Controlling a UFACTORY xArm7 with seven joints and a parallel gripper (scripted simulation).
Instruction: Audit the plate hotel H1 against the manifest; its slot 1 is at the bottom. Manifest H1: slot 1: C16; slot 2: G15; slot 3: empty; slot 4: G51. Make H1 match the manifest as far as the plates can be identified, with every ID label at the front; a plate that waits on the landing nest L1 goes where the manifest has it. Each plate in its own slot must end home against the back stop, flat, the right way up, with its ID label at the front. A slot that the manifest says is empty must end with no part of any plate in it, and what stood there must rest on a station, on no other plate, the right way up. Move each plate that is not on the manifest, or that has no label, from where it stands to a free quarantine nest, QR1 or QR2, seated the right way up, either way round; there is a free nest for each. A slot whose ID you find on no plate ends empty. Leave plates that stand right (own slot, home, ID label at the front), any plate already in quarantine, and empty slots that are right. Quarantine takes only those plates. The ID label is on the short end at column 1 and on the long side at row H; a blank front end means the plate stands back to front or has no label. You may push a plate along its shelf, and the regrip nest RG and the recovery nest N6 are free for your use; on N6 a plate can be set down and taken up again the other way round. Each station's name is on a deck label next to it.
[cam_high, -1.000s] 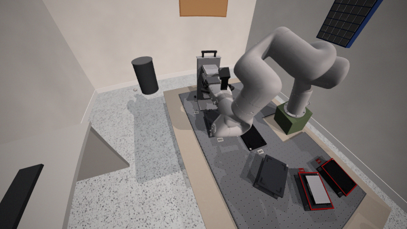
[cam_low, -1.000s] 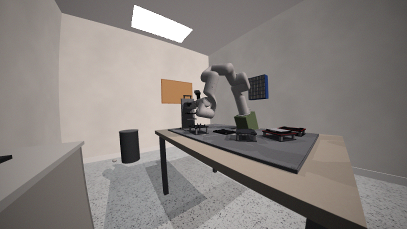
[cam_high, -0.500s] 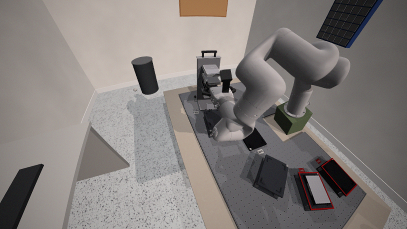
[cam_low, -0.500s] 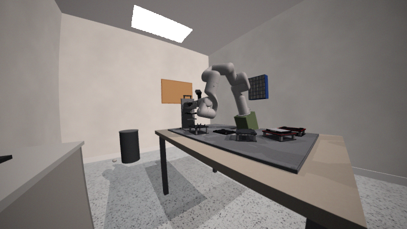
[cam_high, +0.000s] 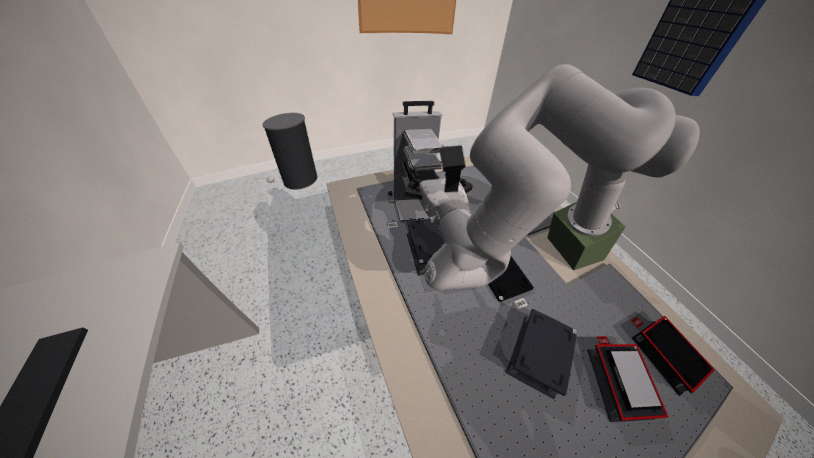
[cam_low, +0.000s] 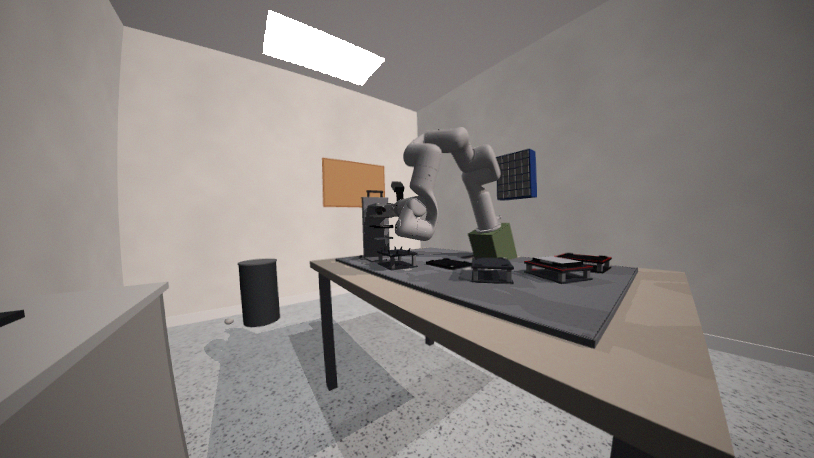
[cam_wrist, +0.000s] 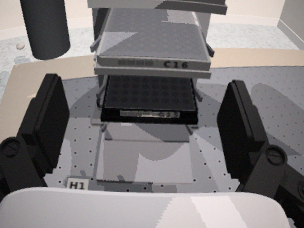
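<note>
The dark plate lies 12 cm to the right of my hand, 7 cm below it and 1 cm behind it. Round my hand: red-framed nest (56 cm to the left, 54 cm behind, 20 cm below); then RG label (24 cm below, 17 cm to the left); then H1 deck label (24 cm below, 9 cm ahead, 7 cm to the right).
</note>
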